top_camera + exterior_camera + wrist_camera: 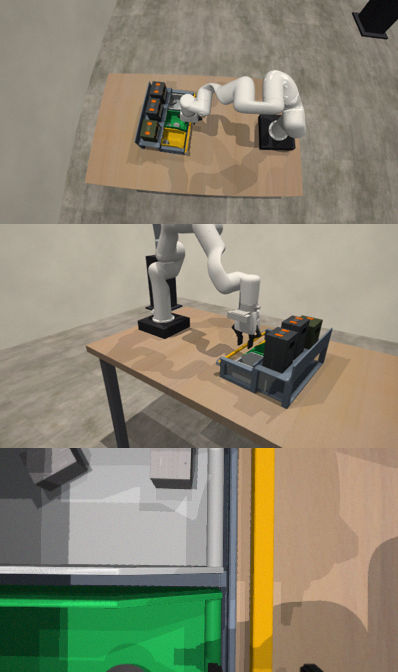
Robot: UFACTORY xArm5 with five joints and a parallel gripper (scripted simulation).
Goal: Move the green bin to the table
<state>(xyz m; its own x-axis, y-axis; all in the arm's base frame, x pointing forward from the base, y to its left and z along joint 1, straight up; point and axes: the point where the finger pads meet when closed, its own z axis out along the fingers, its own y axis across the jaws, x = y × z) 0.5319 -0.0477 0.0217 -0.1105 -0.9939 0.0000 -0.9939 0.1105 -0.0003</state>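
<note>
The thin yellow rod is 20 mm below my hand. The rest, counted from my hand: green open bin: 100 mm ahead, 40 mm below, 10 mm to the right; grey part: 90 mm ahead, 60 mm below, 10 mm to the left; blue-grey shelf: 130 mm ahead, 10 mm to the right, 10 mm below.
</note>
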